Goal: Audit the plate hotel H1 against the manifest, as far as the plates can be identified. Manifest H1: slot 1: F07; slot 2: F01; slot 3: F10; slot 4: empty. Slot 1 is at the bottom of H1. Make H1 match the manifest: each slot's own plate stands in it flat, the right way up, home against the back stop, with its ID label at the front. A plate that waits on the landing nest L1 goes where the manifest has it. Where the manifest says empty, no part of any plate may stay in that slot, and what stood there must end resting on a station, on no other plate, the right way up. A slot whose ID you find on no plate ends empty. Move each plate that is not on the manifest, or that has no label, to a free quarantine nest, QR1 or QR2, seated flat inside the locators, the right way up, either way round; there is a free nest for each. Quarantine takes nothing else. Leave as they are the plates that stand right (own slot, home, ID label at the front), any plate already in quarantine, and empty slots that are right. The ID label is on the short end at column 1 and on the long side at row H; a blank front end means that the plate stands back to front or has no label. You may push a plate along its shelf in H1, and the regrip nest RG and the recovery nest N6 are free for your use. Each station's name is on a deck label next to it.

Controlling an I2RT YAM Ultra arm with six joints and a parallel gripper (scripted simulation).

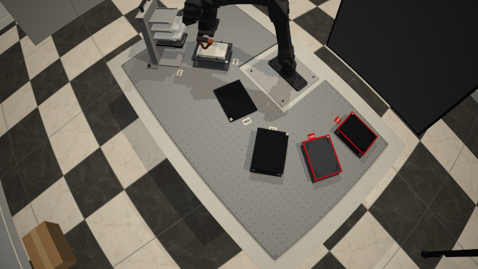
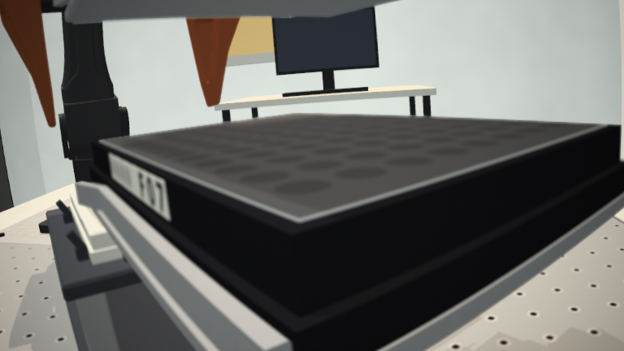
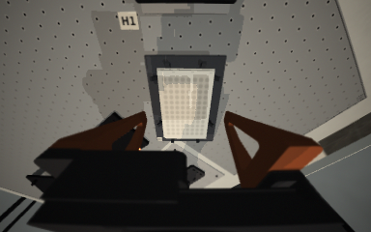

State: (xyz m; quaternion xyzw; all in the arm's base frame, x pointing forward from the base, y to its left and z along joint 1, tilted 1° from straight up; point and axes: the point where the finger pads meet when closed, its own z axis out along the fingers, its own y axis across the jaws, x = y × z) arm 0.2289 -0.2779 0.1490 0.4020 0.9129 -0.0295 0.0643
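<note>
Right now my hand is 70 mm above the white well plate, 10 mm to the right of it and 10 mm past it. The rest, counted from my hand: clear plate: 130 mm to the right, 110 mm ahead, 40 mm above; then black plate: 130 mm to the right, 110 mm ahead, 20 mm below; then regrip nest RG: 80 mm below, 10 mm to the left, 10 mm behind.
</note>
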